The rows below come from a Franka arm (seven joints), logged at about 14 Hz.
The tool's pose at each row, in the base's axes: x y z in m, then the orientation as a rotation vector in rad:
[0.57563 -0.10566 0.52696 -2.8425 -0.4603 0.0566]
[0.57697 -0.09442 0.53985 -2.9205 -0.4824 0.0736]
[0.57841 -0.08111 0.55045 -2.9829 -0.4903 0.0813]
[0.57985 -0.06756 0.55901 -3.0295 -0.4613 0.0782]
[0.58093 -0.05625 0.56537 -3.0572 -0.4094 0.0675]
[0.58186 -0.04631 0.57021 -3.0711 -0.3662 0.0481]
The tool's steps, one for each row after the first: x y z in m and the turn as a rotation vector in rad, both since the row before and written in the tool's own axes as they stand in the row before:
[0.00486 -0.01325 -0.00975 -0.0782 -0.0239 -0.0033]
[0.00546 -0.01390 -0.00828 -0.0615 -0.0141 0.0035]
[0.00543 -0.01336 -0.00714 -0.0409 -0.0025 0.0245]
[0.00416 -0.01097 -0.00564 -0.0200 0.0057 0.0361]
[0.00335 -0.00963 -0.00438 -0.0091 0.0124 0.0287]

